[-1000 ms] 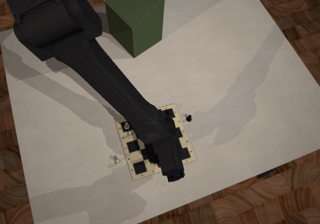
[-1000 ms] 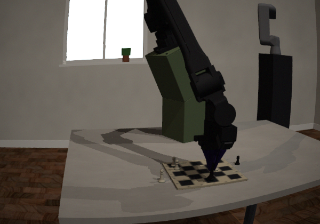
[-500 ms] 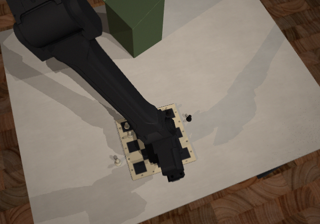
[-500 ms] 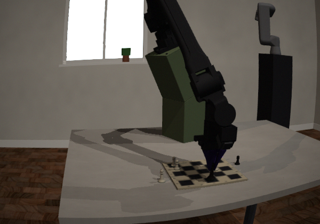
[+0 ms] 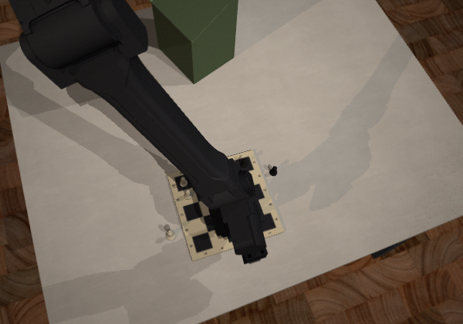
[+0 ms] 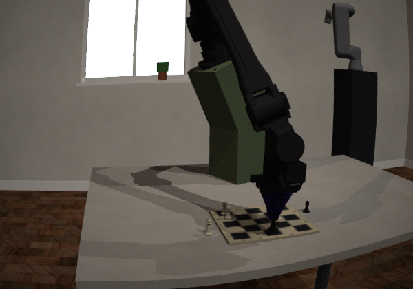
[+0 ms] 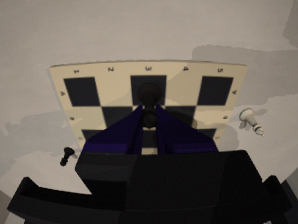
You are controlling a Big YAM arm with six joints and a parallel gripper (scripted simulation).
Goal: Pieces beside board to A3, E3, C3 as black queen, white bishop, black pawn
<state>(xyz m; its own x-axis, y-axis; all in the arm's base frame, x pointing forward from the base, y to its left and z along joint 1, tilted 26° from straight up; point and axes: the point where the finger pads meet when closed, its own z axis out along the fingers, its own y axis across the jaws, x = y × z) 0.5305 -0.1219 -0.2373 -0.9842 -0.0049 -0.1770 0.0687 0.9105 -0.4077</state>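
My gripper is now 10 mm above the black queen. Round my hand: chessboard: 70 mm behind, 10 mm to the left, 40 mm below; white bishop: 40 mm behind, 140 mm to the right, 20 mm below.
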